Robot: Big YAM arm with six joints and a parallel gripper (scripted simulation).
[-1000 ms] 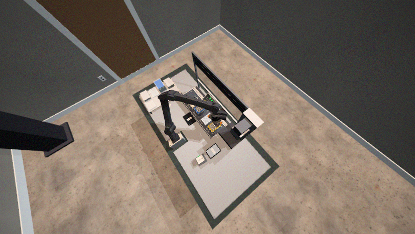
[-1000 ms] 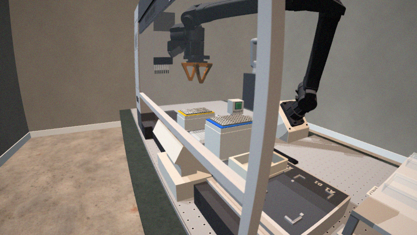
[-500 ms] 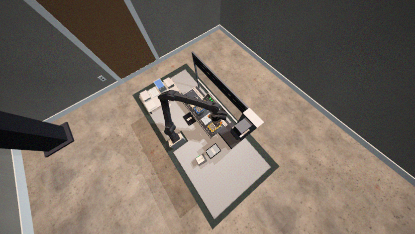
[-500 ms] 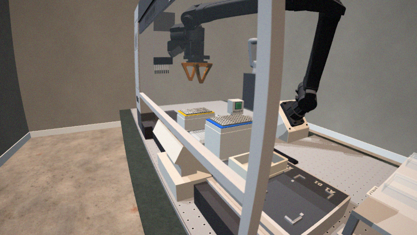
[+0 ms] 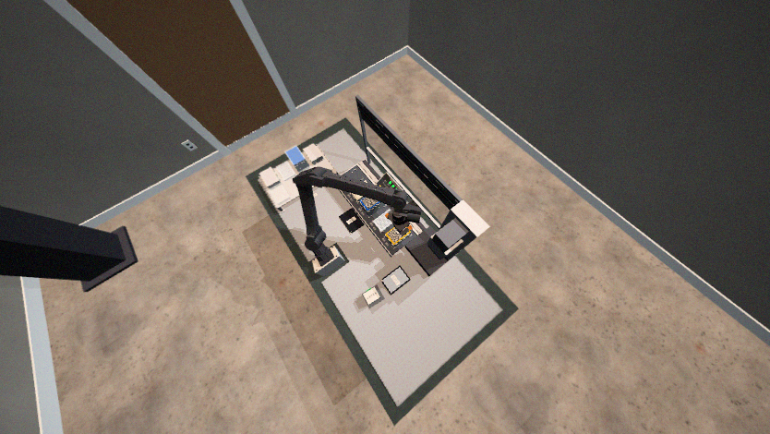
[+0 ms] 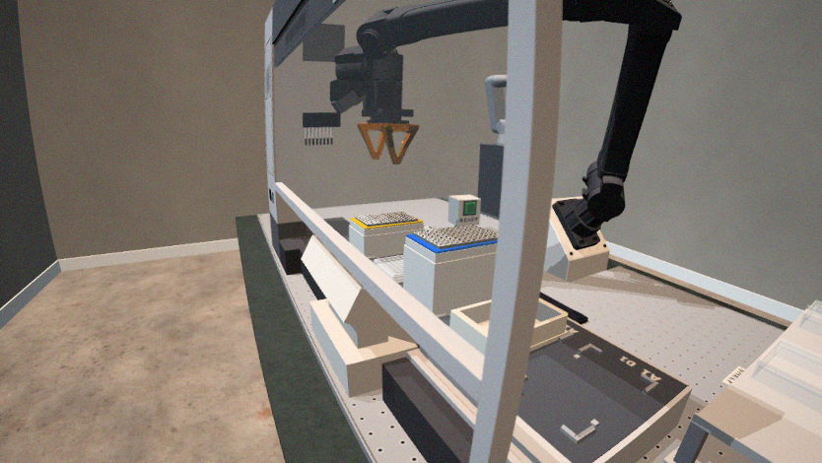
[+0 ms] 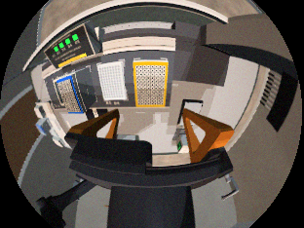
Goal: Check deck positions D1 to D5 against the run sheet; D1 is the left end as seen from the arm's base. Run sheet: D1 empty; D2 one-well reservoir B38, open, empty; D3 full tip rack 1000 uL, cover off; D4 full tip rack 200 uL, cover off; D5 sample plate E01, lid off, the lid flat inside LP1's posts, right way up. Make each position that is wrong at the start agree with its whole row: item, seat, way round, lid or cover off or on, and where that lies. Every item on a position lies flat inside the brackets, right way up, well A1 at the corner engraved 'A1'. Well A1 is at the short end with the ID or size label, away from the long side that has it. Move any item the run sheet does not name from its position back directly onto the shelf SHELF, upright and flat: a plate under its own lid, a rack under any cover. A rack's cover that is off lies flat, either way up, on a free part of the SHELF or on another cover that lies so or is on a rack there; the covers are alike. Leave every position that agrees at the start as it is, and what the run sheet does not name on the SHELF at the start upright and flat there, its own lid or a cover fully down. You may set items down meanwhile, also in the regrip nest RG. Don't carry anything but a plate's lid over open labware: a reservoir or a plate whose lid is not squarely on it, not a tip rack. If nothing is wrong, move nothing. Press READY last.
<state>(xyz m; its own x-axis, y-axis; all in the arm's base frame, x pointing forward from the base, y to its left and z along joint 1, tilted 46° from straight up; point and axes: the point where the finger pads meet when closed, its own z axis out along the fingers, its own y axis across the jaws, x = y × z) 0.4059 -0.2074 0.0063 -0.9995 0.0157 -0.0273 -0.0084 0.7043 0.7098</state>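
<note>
My hand is 14 cm above the yellow-rimmed tip rack, 1 cm to the left of it and 1 cm past it. Round my hand: white sample plate: 18 cm below, 12 cm to the left; frame bar: 20 cm to the left, 19 cm ahead, 6 cm below; blue-rimmed tip rack: 24 cm to the left, 12 cm below, 1 cm behind.
</note>
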